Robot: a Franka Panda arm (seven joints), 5 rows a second.
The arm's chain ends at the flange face. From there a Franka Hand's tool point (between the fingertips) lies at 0.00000 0.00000 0.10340 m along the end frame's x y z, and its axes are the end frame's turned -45 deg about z.
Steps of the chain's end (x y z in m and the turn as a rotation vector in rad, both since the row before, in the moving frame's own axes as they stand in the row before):
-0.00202, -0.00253, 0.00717, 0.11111, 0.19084, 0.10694
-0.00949, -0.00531, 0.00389, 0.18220, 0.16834, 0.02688
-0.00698, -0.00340, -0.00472, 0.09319, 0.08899, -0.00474
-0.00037, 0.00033, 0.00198, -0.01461, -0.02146, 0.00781
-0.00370, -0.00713, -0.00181, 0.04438, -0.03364, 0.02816
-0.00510, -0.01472, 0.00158, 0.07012, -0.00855, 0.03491
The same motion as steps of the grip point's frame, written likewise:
0.02191, 0.00373, 0.00466, -0.05638, 0.21351, 0.10694
0.02242, -0.01113, 0.00073, 0.00980, 0.24787, 0.02688
0.01075, -0.00768, -0.00558, 0.00297, 0.12882, -0.00474
-0.00313, -0.00054, 0.00195, 0.00484, -0.02551, 0.00781
0.00329, -0.01335, -0.00197, 0.05517, 0.00759, 0.02816
0.01140, -0.01968, 0.00132, 0.05563, 0.04354, 0.03491

